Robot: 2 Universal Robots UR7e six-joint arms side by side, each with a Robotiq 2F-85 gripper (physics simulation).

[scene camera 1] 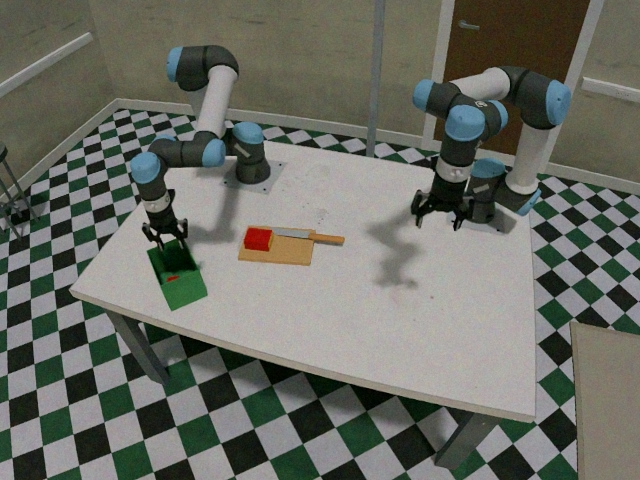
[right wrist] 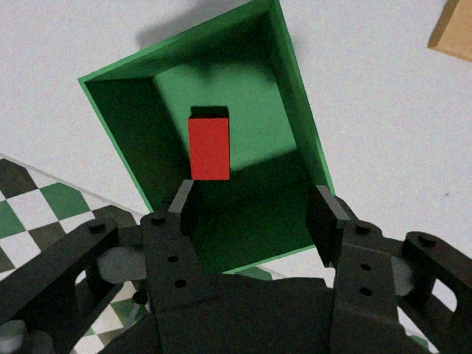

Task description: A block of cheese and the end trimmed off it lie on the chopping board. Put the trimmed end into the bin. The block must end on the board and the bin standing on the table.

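Frame: origin at the left arm's base, x ahead, y left, z up, level; millimetres.
Where they show: left gripper, fingertip midpoint: (scene camera 1: pixel 436 227); right gripper, fingertip midpoint: (scene camera 1: pixel 172 247) (right wrist: pixel 253 199); left arm's base, link origin: (scene camera 1: pixel 475 210); right arm's base, link origin: (scene camera 1: pixel 253 173).
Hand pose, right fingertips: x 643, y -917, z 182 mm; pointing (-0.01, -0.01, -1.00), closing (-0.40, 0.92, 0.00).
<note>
Each offset is from my right fingertips to the top centre of the thing. "spot": to the spot under its first point. Level surfaces: height alone.
The red trimmed end {spot: dx +12, dy -39, dz -151 mm} (scene camera 1: pixel 172 279) (right wrist: pixel 209 149) lies inside the green bin {dx +6, dy -16, dz -52 mm} (scene camera 1: pixel 187 290) (right wrist: pixel 308 125), which stands upright on the table at the left. My right gripper (scene camera 1: pixel 171 248) (right wrist: pixel 253 199) is open and empty above the bin's back part. The red cheese block {dx -235, dy +175, dz -126 mm} (scene camera 1: pixel 257 239), with a yellow cut face, sits on the left part of the chopping board {dx -254, dy +234, dz -166 mm} (scene camera 1: pixel 289 253). A corner of the board (right wrist: pixel 457 35) shows at the top right of the right wrist view. My left gripper (scene camera 1: pixel 438 226) is open and empty, above the table's right part.
A knife with a wooden handle {dx -312, dy +322, dz -141 mm} (scene camera 1: pixel 327 238) lies with its blade {spot: dx -307, dy +273, dz -160 mm} (scene camera 1: pixel 292 233) along the back of the board, behind and right of the block, its handle reaching past the board's right edge. The white table's {dz -183 mm} (scene camera 1: pixel 310 330) left edge runs close beside the bin.
</note>
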